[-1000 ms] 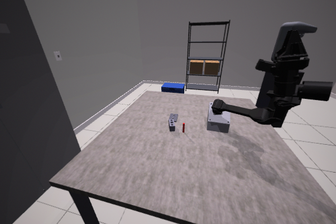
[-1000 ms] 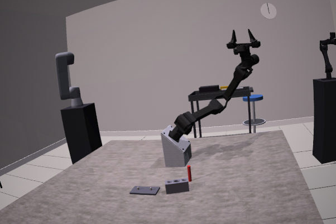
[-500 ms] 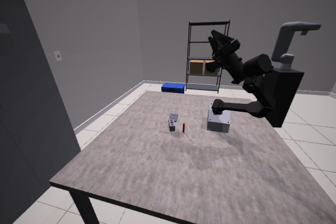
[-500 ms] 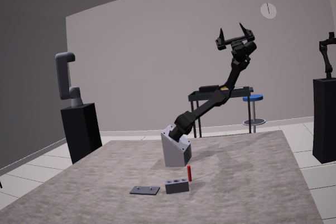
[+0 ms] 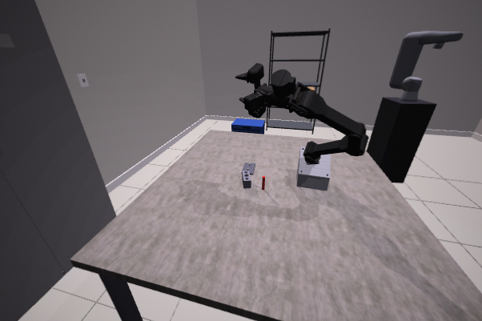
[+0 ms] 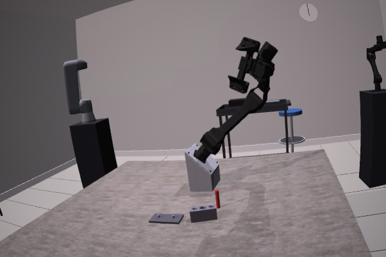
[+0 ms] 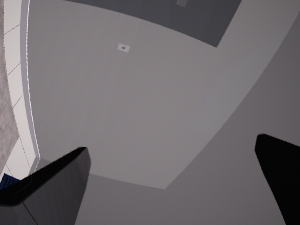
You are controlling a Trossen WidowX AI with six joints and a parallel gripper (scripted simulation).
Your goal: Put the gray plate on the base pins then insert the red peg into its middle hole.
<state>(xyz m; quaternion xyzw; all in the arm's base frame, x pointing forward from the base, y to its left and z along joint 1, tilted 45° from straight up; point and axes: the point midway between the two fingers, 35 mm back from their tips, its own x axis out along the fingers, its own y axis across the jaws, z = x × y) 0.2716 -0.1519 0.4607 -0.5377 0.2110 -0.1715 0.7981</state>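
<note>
Right now my gripper tip is 500 mm above the gray plate, 160 mm to the left of it and 20 mm past it. The rest, counted from my gripper tip: dark base 530 mm below, 300 mm to the right, 30 mm behind; red peg 500 mm below, 120 mm behind, 110 mm to the right.
</note>
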